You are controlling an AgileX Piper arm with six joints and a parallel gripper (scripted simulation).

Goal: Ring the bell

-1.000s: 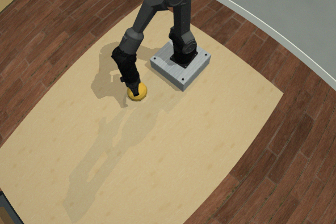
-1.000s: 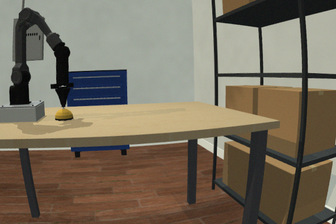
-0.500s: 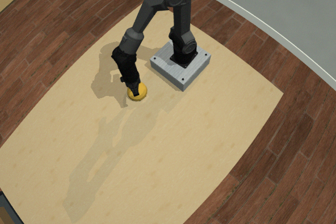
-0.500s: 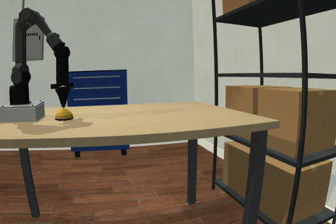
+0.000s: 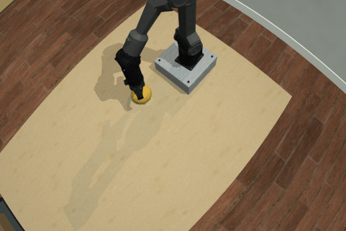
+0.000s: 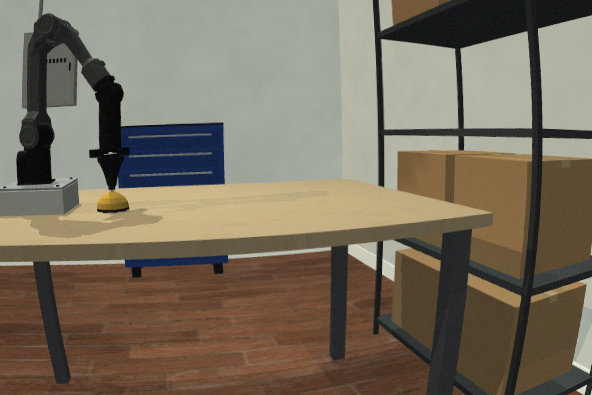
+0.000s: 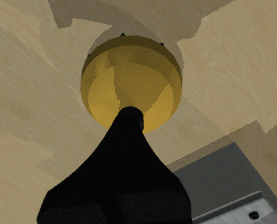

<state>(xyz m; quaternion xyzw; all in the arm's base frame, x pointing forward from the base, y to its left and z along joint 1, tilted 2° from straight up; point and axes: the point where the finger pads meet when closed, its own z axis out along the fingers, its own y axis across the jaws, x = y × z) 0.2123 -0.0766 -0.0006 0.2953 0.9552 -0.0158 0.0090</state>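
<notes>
Now: the button 2 cm below my hand. Also, from my hand: yellow dome bell (3 cm below).
</notes>
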